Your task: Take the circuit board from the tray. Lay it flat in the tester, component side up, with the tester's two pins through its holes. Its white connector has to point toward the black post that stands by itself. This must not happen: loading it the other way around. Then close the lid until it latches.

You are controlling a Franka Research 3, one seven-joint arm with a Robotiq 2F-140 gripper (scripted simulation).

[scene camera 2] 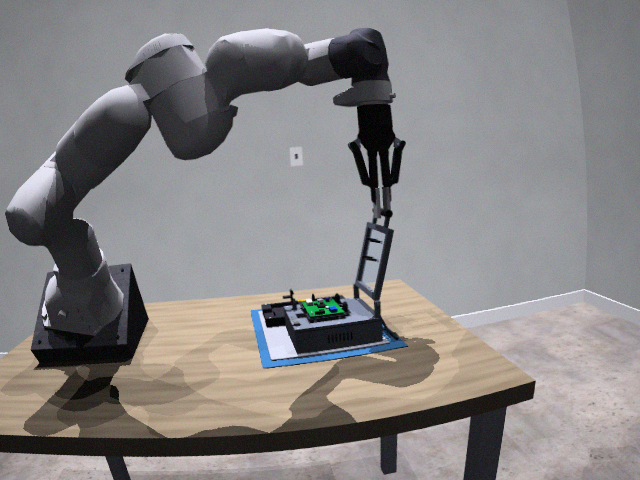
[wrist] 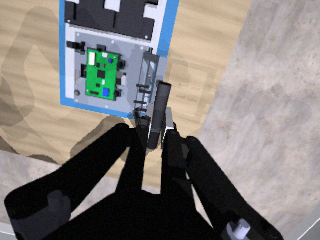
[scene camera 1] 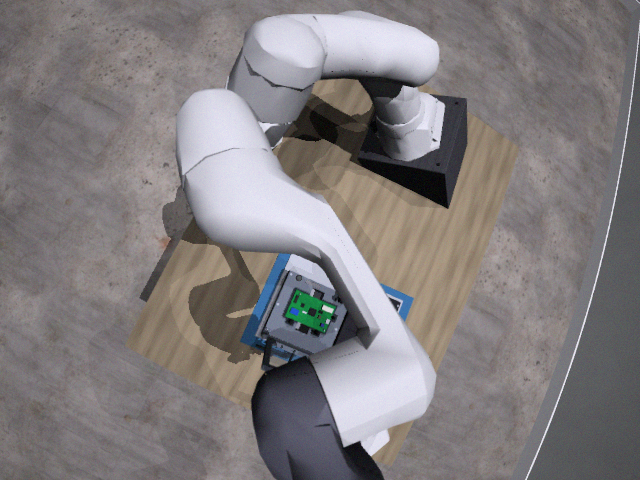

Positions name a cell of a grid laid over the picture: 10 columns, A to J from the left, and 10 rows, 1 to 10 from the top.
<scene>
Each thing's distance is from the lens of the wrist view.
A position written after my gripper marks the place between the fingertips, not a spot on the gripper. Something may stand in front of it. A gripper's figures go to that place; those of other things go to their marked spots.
my gripper (wrist: E5): 0.22 m
green circuit board (wrist: D3): 0.42 m
tester lid (wrist: E4): 0.30 m
The marked spots on the tester lid and the green circuit board are 0.15 m apart.
</scene>
